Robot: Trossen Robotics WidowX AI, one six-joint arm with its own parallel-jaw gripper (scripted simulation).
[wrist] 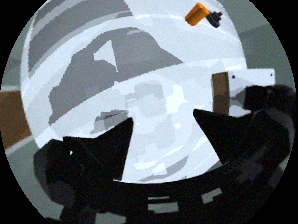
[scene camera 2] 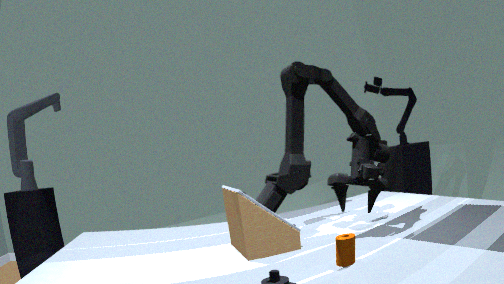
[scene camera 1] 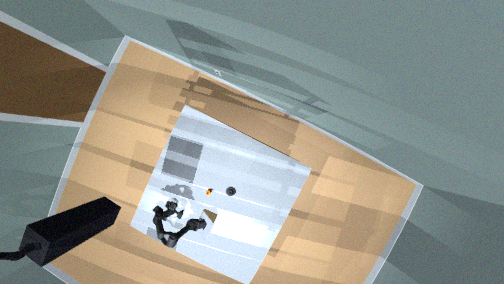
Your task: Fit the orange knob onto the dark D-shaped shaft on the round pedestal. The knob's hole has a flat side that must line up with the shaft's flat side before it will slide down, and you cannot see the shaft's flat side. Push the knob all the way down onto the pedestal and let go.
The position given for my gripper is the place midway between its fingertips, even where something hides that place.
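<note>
Gripper state: my gripper [scene camera 2: 356, 212], visible also in the wrist view as the gripper [wrist: 163, 116], is open and holds nothing.
</note>
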